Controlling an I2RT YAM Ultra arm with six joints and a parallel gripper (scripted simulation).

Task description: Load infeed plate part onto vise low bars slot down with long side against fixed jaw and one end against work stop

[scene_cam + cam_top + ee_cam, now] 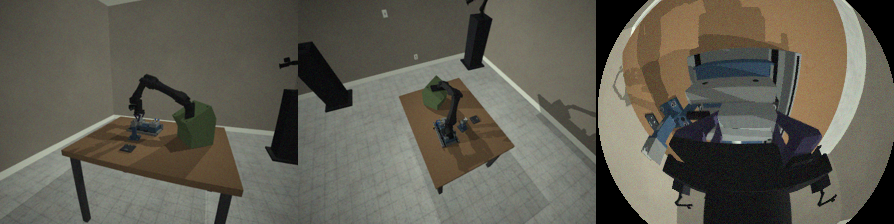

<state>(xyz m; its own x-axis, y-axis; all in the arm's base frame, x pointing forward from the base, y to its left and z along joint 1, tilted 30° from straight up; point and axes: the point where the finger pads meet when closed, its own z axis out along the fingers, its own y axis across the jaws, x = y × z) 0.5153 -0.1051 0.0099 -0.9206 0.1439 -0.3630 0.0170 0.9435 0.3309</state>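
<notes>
Now: hand right at the part. Round my hand: vise 70 mm behind, 20 mm to the left, 50 mm below; then infeed plate 110 mm behind, 390 mm to the left, 90 mm below.
</notes>
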